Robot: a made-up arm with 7 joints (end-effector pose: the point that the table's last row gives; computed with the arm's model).
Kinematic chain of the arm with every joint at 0, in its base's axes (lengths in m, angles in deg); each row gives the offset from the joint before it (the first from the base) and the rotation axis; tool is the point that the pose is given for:
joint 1: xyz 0 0 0.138 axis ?
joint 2: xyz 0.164 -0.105 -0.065 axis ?
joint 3: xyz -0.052 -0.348 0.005 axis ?
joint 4: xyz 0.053 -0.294 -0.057 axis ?
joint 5: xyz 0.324 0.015 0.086 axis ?
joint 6: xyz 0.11 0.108 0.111 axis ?
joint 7: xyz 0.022 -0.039 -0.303 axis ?
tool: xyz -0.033 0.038 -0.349
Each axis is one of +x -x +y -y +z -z.
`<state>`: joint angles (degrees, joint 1 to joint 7).
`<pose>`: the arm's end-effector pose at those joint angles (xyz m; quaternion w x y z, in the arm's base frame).
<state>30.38 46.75 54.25 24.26 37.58 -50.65 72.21</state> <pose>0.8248 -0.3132 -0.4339 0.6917 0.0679 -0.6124 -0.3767</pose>
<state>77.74 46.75 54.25 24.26 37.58 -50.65 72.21</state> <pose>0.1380 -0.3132 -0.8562 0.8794 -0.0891 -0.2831 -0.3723</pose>
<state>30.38 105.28 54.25 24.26 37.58 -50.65 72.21</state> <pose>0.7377 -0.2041 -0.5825 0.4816 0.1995 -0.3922 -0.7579</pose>
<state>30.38 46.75 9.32 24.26 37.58 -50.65 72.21</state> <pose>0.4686 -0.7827 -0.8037 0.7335 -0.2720 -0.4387 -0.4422</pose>
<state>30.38 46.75 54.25 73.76 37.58 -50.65 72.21</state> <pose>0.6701 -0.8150 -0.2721 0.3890 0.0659 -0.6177 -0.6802</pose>
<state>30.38 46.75 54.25 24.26 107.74 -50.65 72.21</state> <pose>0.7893 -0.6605 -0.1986 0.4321 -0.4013 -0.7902 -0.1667</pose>
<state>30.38 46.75 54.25 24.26 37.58 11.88 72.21</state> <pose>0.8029 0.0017 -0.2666 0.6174 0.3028 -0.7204 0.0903</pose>
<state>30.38 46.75 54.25 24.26 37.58 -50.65 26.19</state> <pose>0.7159 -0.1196 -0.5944 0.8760 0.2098 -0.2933 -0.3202</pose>
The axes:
joint 1: +y
joint 2: +x
joint 3: +z
joint 4: -y
joint 5: -x
joint 6: +z
joint 7: -y

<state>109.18 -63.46 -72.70 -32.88 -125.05 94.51 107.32</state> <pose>1.0158 -0.4514 -0.0935 0.5408 0.3031 -0.7838 -0.0341</pose>
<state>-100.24 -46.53 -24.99 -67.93 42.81 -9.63 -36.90</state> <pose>-0.1341 -0.8728 -0.1449 0.8072 0.0419 0.0858 -0.5824</pose>
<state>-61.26 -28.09 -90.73 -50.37 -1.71 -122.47 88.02</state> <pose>-0.0355 -0.6356 -0.2578 0.1092 -0.2525 0.3222 -0.9058</pose>
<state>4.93 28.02 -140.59 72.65 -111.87 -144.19 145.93</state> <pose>-0.1774 -0.3210 0.1768 0.2061 0.5346 -0.1607 0.8036</pose>
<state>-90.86 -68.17 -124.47 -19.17 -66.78 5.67 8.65</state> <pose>-0.6885 -0.6569 0.1768 0.2866 -0.3293 0.8723 0.2204</pose>
